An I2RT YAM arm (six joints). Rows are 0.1 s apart.
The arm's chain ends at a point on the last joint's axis. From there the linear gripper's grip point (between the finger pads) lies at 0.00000 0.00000 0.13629 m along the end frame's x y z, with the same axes.
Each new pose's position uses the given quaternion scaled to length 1; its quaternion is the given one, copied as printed.
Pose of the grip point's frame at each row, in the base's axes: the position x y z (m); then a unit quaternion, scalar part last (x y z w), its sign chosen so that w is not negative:
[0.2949 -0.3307 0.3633 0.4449 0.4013 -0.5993 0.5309]
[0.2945 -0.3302 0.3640 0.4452 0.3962 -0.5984 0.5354]
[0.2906 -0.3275 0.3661 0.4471 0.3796 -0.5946 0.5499]
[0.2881 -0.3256 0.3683 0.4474 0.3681 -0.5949 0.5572]
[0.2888 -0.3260 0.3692 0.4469 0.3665 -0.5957 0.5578]
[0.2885 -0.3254 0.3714 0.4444 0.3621 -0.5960 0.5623]
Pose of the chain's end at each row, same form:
[0.3095 -0.2008 0.3249 0.4449 0.4013 -0.5993 0.5309]
[0.3093 -0.2006 0.3245 0.4452 0.3962 -0.5984 0.5354]
[0.3062 -0.1990 0.3236 0.4471 0.3796 -0.5946 0.5499]
[0.3047 -0.1980 0.3235 0.4474 0.3681 -0.5949 0.5572]
[0.3056 -0.1985 0.3240 0.4469 0.3665 -0.5957 0.5578]
[0.3052 -0.1985 0.3247 0.4444 0.3621 -0.5960 0.5623]

